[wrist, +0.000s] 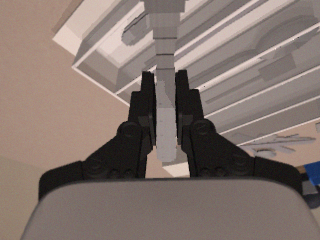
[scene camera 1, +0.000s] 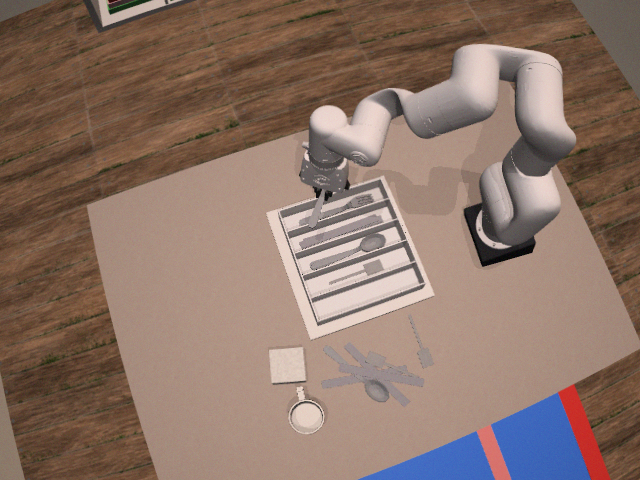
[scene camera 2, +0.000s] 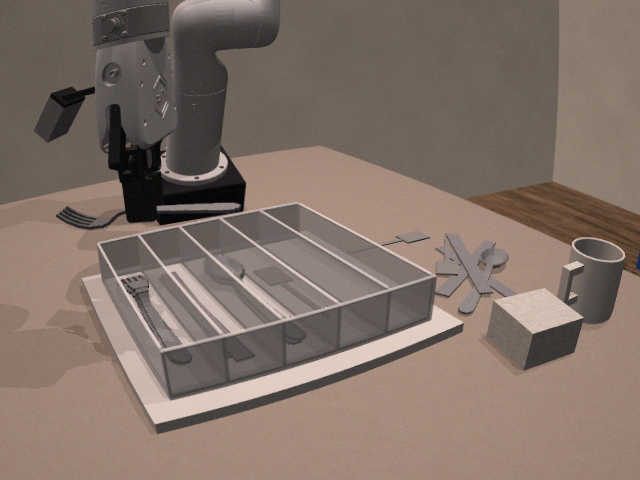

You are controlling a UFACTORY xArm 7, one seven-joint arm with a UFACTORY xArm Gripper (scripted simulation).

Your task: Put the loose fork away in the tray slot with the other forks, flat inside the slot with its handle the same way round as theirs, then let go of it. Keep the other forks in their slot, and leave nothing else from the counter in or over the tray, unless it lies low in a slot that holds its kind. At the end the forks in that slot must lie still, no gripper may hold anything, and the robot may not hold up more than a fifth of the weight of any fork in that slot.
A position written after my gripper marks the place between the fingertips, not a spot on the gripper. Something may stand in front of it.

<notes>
I see my gripper (scene camera 2: 146, 217), a block (scene camera 2: 533, 328) and a grey tray (scene camera 2: 307, 258).
The block also shows in scene camera 1 (scene camera 1: 287, 365). My gripper is seen too in the wrist view (wrist: 165, 87) and in scene camera 1 (scene camera 1: 323, 194). The grey tray also shows in scene camera 1 (scene camera 1: 395, 222).
</notes>
